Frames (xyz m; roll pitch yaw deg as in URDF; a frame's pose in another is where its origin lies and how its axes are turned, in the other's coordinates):
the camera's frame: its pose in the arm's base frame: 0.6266 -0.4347 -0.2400 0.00 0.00 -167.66
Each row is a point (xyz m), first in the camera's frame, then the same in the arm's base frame.
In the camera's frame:
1: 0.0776 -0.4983 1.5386
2: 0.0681 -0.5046 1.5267
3: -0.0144 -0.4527 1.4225
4: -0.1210 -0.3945 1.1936
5: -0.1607 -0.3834 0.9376
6: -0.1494 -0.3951 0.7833
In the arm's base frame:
1: 0.4443 0.0355 1.2986
2: 0.4522 0.0437 1.2867
3: 0.5439 0.0106 1.1825
4: 0.6605 -0.0235 0.9536
5: 0.7016 -0.0258 0.6976
6: 0.6881 -0.0168 0.5433

